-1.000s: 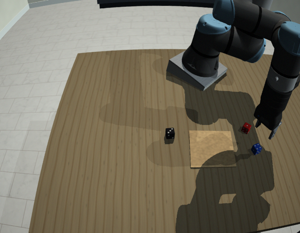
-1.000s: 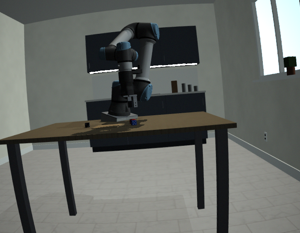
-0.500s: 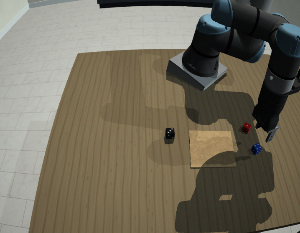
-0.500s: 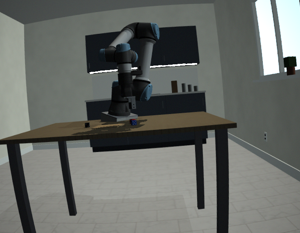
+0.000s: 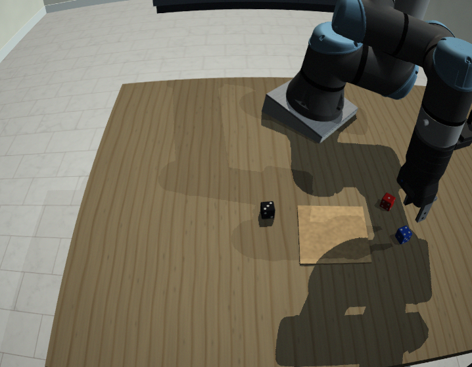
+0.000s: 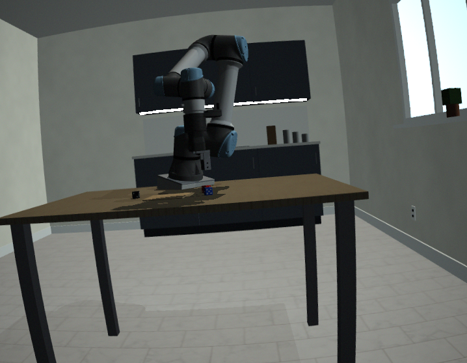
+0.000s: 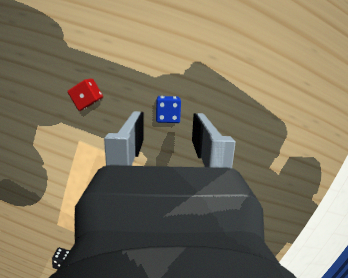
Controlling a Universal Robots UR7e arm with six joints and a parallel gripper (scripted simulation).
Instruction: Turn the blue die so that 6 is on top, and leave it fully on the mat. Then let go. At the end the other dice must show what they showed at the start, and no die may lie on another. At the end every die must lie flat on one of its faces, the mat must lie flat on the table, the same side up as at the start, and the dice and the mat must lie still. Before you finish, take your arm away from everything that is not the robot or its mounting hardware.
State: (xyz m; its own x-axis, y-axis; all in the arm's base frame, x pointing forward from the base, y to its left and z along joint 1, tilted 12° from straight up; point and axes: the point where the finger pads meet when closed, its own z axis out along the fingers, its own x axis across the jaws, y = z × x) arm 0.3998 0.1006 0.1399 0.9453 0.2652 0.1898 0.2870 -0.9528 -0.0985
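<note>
Right now my hand is 9 cm above the blue die. From my hand the other things lie so: black die 27 cm to the right, 9 cm below, 8 cm behind; red die 9 cm below, 9 cm behind, 1 cm to the right; tan mat 15 cm to the right, 10 cm below, 2 cm behind.
</note>
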